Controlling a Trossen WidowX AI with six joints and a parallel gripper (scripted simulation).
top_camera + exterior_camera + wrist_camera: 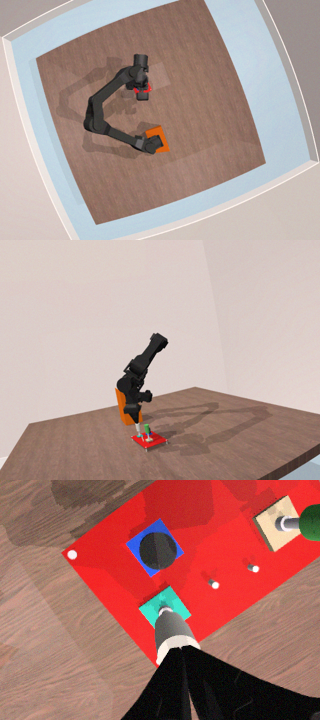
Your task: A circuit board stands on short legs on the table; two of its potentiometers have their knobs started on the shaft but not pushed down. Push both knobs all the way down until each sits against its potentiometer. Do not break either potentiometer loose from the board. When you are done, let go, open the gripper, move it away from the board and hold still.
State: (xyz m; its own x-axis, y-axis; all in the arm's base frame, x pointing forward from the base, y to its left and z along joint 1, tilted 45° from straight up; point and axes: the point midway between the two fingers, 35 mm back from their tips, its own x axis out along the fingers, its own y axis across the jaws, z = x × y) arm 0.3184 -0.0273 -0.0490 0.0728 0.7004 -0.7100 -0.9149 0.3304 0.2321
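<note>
My gripper tip is 90 mm short of the green knob and 10 mm to the right of it. The rest, counted from my gripper tip: cream knob 20 mm below.
</note>
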